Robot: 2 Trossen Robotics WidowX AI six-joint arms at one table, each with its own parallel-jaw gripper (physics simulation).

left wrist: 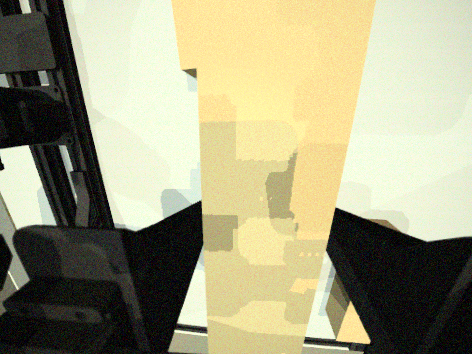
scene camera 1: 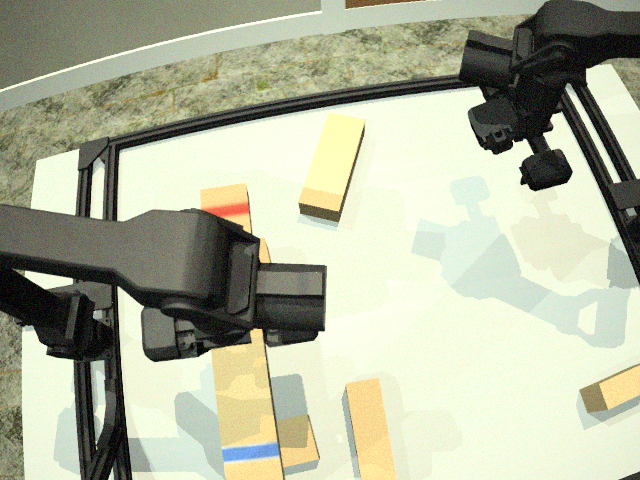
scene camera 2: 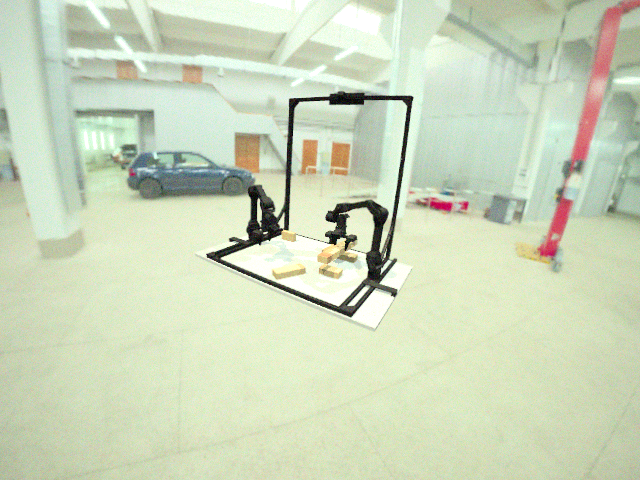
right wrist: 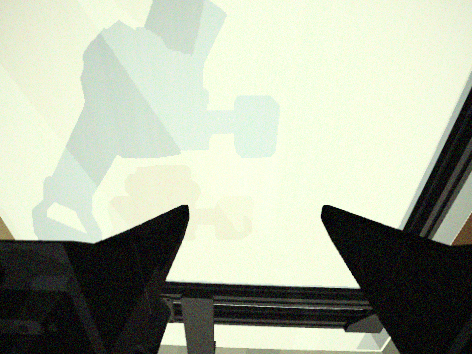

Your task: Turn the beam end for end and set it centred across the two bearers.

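Seen in the pictures: left gripper, fingertip midpoint: (left wrist: 261, 206) (scene camera 1: 238, 340); right gripper, fingertip midpoint: (scene camera 1: 511, 158) (scene camera 2: 264, 243) (right wrist: 254, 211); left arm's base at its link origin: (left wrist: 46, 117) (scene camera 1: 93, 340) (scene camera 2: 373, 278); right arm's base at its link origin: (scene camera 2: 252, 240) (right wrist: 154, 307).
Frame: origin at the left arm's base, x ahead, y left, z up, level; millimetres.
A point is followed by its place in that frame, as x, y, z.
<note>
The long pale wooden beam (scene camera 1: 242, 377) {250, -106, 116} (scene camera 2: 329, 253) {243, 91, 114} (left wrist: 250, 175) {240, -27, 115} has a red stripe near its back end and a blue stripe near its front end in scene camera 1. My left gripper (scene camera 1: 235, 341) {247, -55, 90} (left wrist: 261, 206) {247, -55, 90} is shut on it near mid-length. Two wooden blocks lie partly under the beam: a front one (scene camera 1: 305, 452) {298, -204, 19} (scene camera 2: 348, 256) {232, -160, 15} and a back one (scene camera 1: 264, 251) {288, 86, 19} (scene camera 2: 330, 271) {221, 102, 15}, largely hidden by beam and arm. Whether the beam touches them cannot be told. My right gripper (scene camera 1: 522, 155) {675, 137, 76} (right wrist: 254, 211) {675, 137, 76} is open and empty above the table at the back right of scene camera 1.
In scene camera 1 a wooden block (scene camera 1: 333, 160) {416, 218, 19} (scene camera 2: 289, 271) {396, 246, 15} lies at the back middle, another (scene camera 1: 369, 428) {385, -188, 25} right of the beam's front end, and a third (scene camera 1: 620, 387) {738, -226, 44} (scene camera 2: 288, 236) {750, -209, 16} at the right edge. A black frame (scene camera 1: 289, 107) {364, 360, -3} (scene camera 2: 289, 289) {297, 377, 0} borders the white table.
</note>
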